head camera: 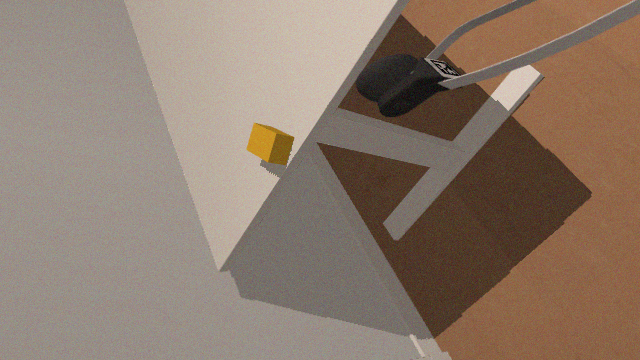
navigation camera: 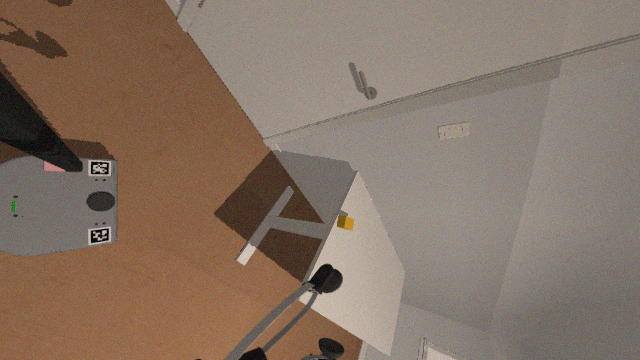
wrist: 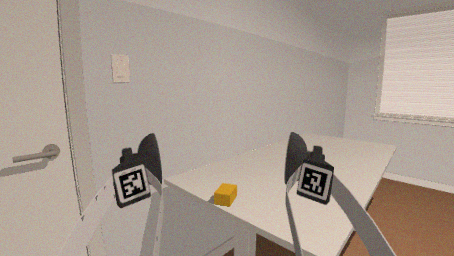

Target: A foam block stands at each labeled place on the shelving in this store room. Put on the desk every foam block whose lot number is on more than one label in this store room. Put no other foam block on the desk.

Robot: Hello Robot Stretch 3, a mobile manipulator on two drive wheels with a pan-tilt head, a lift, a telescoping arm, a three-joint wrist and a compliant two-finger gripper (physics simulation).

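Frame: origin at the robot's base, x up, y ahead, z left, level; metres.
Where they show: gripper, between the fingertips: (head camera: 368,6) (navigation camera: 337,307) (wrist: 222,151); robot's base, origin of its link: (navigation camera: 101,200).
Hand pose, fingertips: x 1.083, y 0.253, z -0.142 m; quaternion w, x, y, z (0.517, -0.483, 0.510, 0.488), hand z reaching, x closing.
Note:
Each offset is from my fingertips to the top centre of the thing. "*": to the spot under its first point. Level surfaces: height alone.
A yellow foam block @[dy +0.596, dx -0.317, dz -0.012 m] (head camera: 267,144) (navigation camera: 345,222) (wrist: 226,195) rests on the white desk @[dx -0.362 m] (head camera: 240,60) (navigation camera: 372,285) (wrist: 265,175), near one long edge and towards one end. My gripper (navigation camera: 329,313) (wrist: 222,151) is open, with nothing between its fingers. It is raised and apart from the block; in the wrist view the block shows beyond and below the gap between the fingertips. In the head view one finger shows beside the desk edge and the other is out of view. Shelving and lot labels do not show in these views.
A door with a lever handle @[* dy +0.530, dx -0.155, dz +0.603 m] (navigation camera: 370,92) (wrist: 35,154) stands beside the desk's end. A wall plate @[dy +0.753, dx +0.195, dz +0.420 m] (navigation camera: 453,130) (wrist: 120,68) is on the grey wall behind the desk. A window with a blind (wrist: 417,65) is at the right. My base (navigation camera: 55,210) is on the brown floor, left of the desk's foot (navigation camera: 265,225).

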